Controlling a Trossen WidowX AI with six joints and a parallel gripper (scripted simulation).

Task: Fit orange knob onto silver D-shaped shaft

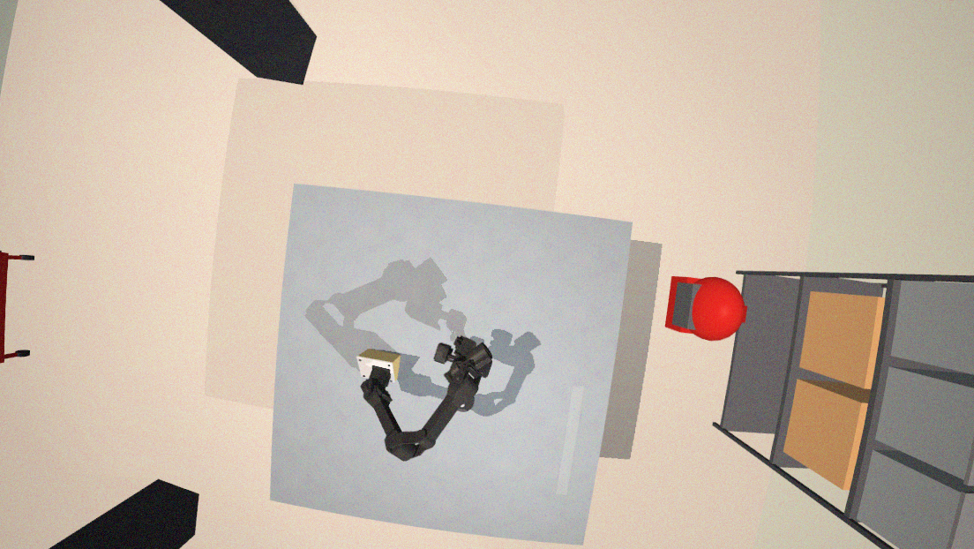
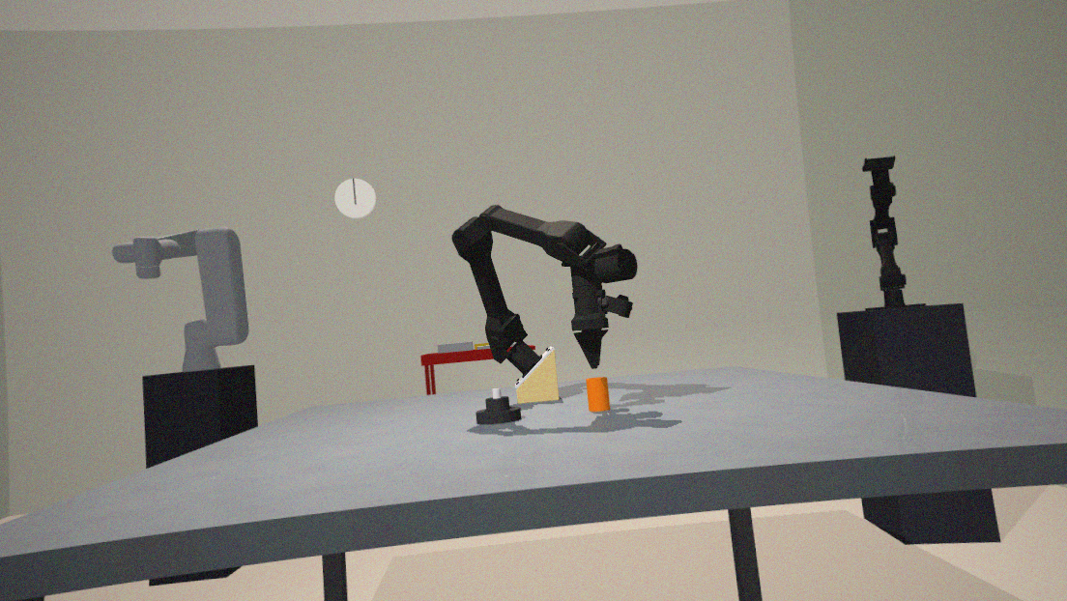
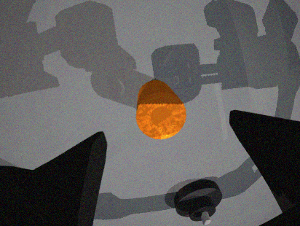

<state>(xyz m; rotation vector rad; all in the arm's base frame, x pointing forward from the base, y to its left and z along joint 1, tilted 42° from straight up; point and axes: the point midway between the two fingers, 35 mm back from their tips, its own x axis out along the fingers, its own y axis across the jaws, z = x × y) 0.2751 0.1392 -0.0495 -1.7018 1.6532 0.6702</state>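
My gripper tip is now 40 mm above the orange knob. From my gripper tip the other things lie so: round black pedestal 190 mm to the right, 50 mm below, 30 mm ahead.
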